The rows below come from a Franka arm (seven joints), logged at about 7 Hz.
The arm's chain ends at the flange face. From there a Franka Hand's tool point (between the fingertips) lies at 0.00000 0.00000 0.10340 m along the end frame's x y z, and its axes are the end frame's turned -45 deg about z.
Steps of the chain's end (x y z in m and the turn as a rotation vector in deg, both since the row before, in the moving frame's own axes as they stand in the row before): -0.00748, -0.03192, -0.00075, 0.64, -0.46, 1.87; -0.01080, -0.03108, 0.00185, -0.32, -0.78, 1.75; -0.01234, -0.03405, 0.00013, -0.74, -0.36, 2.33; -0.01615, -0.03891, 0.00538, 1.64, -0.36, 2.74; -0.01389, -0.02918, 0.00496, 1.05, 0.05, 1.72; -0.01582, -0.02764, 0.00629, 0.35, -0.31, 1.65; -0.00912, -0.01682, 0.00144, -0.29, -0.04, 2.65; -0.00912, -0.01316, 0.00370, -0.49, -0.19, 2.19; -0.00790, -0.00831, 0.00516, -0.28, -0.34, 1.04
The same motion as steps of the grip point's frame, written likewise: 0.01753, -0.02926, -0.00076, 0.78, 0.13, 1.87; 0.01295, -0.03022, 0.00184, 0.33, -0.78, 1.75; 0.01394, -0.03235, 0.00012, -0.27, -0.78, 2.33; 0.01779, -0.04145, 0.00534, 1.41, 0.91, 2.74; 0.01223, -0.03171, 0.00494, 0.71, 0.78, 1.72; 0.00842, -0.03157, 0.00629, 0.47, 0.03, 1.65; 0.00502, -0.01803, 0.00144, -0.18, -0.23, 2.65; 0.00198, -0.01539, 0.00370, -0.21, -0.48, 2.19; -0.00050, -0.01155, 0.00516, 0.04, -0.44, 1.04
